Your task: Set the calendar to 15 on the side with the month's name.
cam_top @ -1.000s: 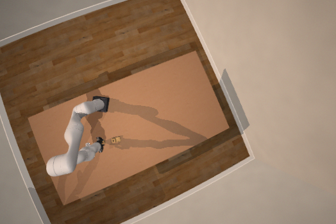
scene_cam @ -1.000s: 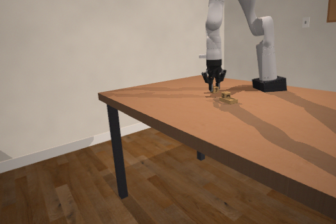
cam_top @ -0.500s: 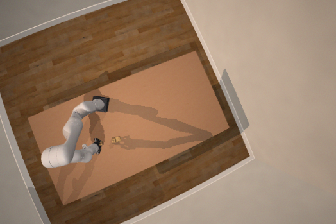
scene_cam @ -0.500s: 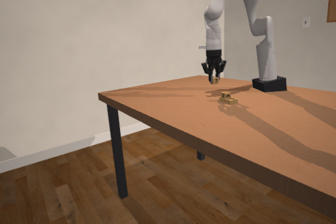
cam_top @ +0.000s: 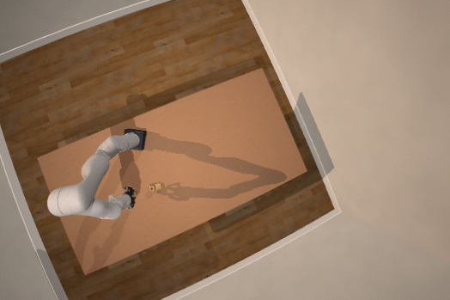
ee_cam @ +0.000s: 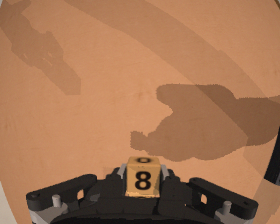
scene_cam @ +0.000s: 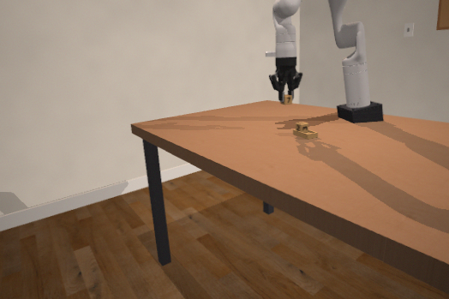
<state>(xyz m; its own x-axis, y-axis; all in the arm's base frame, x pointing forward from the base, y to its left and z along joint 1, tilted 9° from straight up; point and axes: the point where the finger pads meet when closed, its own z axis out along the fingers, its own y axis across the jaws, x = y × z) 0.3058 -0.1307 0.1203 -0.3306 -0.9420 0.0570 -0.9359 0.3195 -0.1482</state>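
Now: the wooden calendar tray 4 cm ahead of my hand, 11 cm to the left of it and 12 cm below it.
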